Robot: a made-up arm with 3 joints. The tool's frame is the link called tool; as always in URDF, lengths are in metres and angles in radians. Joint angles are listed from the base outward. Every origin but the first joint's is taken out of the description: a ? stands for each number. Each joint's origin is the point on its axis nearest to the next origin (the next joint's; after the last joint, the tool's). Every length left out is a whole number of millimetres.
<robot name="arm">
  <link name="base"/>
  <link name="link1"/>
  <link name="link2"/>
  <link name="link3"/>
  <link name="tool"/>
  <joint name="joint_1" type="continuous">
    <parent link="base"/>
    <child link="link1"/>
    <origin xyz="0 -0.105 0.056"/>
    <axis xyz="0 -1 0"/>
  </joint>
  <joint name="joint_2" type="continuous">
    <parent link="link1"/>
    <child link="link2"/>
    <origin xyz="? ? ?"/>
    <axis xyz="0 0 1"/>
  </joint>
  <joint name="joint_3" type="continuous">
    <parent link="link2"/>
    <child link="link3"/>
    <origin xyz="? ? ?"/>
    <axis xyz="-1 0 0"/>
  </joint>
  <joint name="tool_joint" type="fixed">
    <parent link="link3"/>
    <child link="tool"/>
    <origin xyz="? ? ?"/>
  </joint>
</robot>
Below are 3 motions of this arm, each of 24 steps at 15 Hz.
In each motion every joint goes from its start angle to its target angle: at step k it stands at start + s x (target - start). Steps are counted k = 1, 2, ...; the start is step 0. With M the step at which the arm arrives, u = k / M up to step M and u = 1 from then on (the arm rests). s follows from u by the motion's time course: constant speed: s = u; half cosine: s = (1 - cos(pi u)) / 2; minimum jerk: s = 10 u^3 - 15 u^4 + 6 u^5.
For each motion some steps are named. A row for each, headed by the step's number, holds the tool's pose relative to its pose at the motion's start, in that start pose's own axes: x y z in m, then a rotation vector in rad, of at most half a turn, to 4 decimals.
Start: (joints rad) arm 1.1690 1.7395 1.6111
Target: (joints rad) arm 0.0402 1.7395 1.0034
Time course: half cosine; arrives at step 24
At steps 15, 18, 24:
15: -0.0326 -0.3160 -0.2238 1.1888 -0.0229 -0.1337
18: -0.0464 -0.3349 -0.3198 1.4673 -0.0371 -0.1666
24: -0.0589 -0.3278 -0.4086 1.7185 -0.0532 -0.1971

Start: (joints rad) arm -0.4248 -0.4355 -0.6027
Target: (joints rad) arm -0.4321 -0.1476 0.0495
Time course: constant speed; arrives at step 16
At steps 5, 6, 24:
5: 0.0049 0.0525 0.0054 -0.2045 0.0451 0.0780
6: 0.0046 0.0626 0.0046 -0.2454 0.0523 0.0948
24: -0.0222 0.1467 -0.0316 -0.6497 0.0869 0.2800

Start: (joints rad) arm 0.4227 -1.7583 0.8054
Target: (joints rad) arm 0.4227 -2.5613 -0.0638
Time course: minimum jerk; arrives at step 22
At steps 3, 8, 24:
3: 0.0062 -0.0031 0.0040 0.0178 0.0117 -0.0115
8: 0.0718 -0.0427 0.0363 0.2223 0.1321 -0.1588
24: 0.1627 -0.1521 0.0245 0.8208 0.2999 -0.7714

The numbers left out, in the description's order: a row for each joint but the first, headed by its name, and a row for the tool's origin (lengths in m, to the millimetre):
joint_2: 0.089 0 0.027
joint_3: -0.318 0.099 0
tool: 0 0.016 0.374

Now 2 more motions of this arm.
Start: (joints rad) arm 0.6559 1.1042 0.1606
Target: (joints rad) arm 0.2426 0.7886 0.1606
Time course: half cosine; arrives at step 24
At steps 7, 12, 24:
7: 0.0260 -0.0123 0.0149 0.0711 0.0480 -0.0547
12: 0.0700 -0.0350 0.0354 0.1768 0.1311 -0.1381
24: 0.1508 -0.0810 0.0587 0.3367 0.2892 -0.2683

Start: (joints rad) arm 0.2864 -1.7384 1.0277
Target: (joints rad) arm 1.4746 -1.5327 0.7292
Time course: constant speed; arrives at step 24
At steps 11, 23, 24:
11: -0.0023 -0.3669 -0.0819 0.6775 -0.0380 0.1071
23: 0.0221 -0.6073 -0.3910 1.4228 -0.0886 0.1774
24: 0.0245 -0.6157 -0.4224 1.4851 -0.0932 0.1808

